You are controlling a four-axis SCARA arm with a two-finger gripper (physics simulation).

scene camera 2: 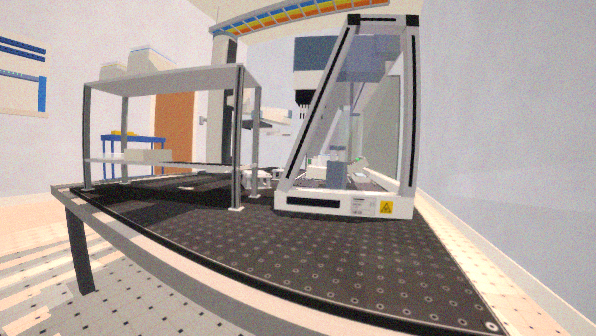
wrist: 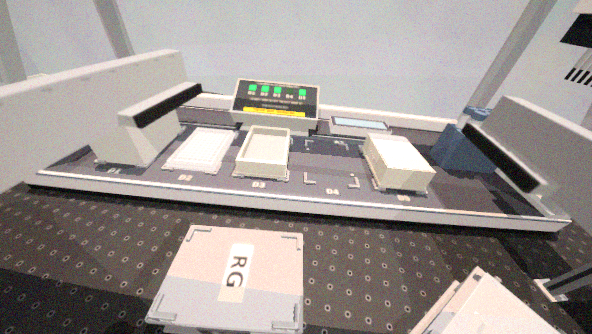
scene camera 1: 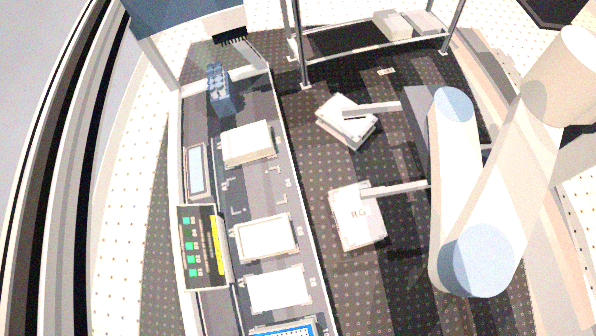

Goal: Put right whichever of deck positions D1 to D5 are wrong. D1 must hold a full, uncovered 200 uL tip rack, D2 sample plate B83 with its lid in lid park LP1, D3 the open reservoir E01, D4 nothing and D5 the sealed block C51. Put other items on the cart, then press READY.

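Seen in the pictures: gripper, fingertip midpoint: (scene camera 2: 285, 132) (wrist: 330, 90) (scene camera 1: 351, 150); arm's base, link origin: (scene camera 2: 217, 174).
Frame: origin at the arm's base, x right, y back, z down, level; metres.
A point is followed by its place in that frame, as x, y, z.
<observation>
My gripper (scene camera 1: 352, 151) @(0.014, -0.480, -0.258) (wrist: 330, 90) @(0.014, -0.480, -0.258) is open and empty, above the bench in front of the deck, its fingers pointing at the deck. On D1 a blue-topped rack (scene camera 1: 282, 331) @(-0.302, -0.619, -0.152) partly shows; my left finger hides it in the wrist view. A white plate (scene camera 1: 277, 290) @(-0.219, -0.641, -0.068) (wrist: 201, 149) @(-0.212, -0.626, -0.072) sits on D2; its label is unreadable. An open cream reservoir (scene camera 1: 266, 237) @(-0.096, -0.663, -0.074) (wrist: 264, 142) @(-0.111, -0.691, -0.073) sits on D3. D4 shows bare corner brackets. A closed cream block (scene camera 1: 248, 144) @(0.130, -0.707, -0.103) (wrist: 400, 152) @(0.150, -0.711, -0.103) sits on D5. The status screen (scene camera 1: 200, 247) @(-0.130, -0.803, -0.125) (wrist: 276, 97) @(-0.126, -0.806, -0.127) shows D1, D2, D3 and D5 green, D4 dark, above a yellow bar.
A stand marked RG (scene camera 1: 359, 212) @(-0.045, -0.449, -0.063) (wrist: 240, 265) @(-0.046, -0.459, -0.063) and a turned white stand (scene camera 1: 346, 120) @(0.202, -0.457, -0.071) (wrist: 490, 305) @(0.225, -0.489, -0.071) are on the bench before the deck. A blue tube rack (scene camera 1: 220, 90) @(0.270, -0.782, -0.163) (wrist: 462, 147) @(0.277, -0.766, -0.113) is beyond D5. A shelf unit (scene camera 2: 237, 140) @(0.532, -0.612, -0.180) holds pale boxes (scene camera 1: 392, 25) @(0.521, -0.264, -0.155) (scene camera 2: 148, 154) @(0.587, -0.305, -0.138).
</observation>
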